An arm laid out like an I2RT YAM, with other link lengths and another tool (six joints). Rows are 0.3 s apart.
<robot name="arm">
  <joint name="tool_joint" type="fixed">
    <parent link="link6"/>
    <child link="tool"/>
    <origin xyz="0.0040 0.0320 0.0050" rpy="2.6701 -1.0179 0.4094"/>
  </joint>
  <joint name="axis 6" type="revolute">
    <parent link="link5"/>
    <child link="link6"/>
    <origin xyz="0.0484 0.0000 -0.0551" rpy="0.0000 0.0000 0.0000"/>
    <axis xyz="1 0 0"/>
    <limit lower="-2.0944" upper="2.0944"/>
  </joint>
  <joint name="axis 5" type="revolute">
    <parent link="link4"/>
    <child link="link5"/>
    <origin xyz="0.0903 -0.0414 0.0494" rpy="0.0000 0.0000 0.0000"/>
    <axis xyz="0 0 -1"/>
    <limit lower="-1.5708" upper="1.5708"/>
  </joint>
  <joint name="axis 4" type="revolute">
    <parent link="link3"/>
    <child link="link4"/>
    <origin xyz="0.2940 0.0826 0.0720" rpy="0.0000 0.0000 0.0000"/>
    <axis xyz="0 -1 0"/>
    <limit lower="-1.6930" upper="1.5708"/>
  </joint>
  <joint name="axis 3" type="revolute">
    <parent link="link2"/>
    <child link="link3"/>
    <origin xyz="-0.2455 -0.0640 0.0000" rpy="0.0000 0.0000 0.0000"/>
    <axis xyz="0 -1 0"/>
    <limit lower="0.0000" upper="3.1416"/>
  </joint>
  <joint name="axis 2" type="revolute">
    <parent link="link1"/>
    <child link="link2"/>
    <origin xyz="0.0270 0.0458 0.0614" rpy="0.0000 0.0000 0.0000"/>
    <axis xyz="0 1 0"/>
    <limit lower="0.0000" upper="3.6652"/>
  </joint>
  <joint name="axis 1" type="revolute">
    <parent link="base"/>
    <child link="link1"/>
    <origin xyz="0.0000 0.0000 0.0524" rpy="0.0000 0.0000 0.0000"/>
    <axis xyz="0 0 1"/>
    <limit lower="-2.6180" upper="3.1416"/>
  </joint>
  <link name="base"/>
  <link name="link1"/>
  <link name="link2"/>
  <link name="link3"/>
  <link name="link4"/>
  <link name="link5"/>
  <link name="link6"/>
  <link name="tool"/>
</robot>
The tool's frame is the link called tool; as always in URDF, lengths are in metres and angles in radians.
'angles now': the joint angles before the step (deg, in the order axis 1, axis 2, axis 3, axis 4, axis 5, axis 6). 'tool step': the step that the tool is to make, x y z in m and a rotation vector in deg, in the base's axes. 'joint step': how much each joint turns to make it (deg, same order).
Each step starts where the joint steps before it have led.
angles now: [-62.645, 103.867, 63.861, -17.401, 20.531, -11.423]
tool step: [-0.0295, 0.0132, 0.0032, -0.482, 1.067, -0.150]
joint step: [-2.897, -6.232, -6.725, 1.547, -0.521, -3.135]
